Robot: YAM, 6 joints.
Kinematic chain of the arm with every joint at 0, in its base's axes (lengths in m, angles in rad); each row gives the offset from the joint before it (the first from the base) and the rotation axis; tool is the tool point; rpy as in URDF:
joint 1: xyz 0 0 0.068 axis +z
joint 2: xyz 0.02 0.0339 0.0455 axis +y
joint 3: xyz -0.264 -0.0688 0 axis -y
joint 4: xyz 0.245 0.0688 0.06 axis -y
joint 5: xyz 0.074 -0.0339 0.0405 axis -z
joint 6: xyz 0.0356 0 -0.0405 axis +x
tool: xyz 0 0 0 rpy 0 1.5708 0
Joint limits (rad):
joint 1: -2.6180..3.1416
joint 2: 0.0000..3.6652
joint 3: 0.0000..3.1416
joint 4: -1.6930..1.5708
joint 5: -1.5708..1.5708
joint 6: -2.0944..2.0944
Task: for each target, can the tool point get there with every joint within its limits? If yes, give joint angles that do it. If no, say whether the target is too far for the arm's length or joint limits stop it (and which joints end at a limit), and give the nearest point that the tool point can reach.
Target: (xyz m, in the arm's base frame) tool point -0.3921 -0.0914 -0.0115
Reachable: no: joint limits stop it (at a limit: joint 1) | nearest point -0.3921 -0.0356 -0.0115 | short by 0.056 m
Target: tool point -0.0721 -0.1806 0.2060
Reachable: yes | joints -2.0722 0.9216 0.3471 0.2190 -0.7239 1.2488
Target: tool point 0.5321 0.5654 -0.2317
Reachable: no: too far | nearest point 0.4039 0.4292 -0.1463 | short by 0.206 m
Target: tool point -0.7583 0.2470 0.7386
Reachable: no: too far | nearest point -0.4828 0.1573 0.5056 | short by 0.372 m
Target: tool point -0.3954 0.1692 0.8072
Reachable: no: too far | nearest point -0.3112 0.1332 0.6522 | short by 0.180 m
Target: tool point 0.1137 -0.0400 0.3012
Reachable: yes | joints -0.5847 0.4325 0.4656 0.0620 -0.9698 1.3195
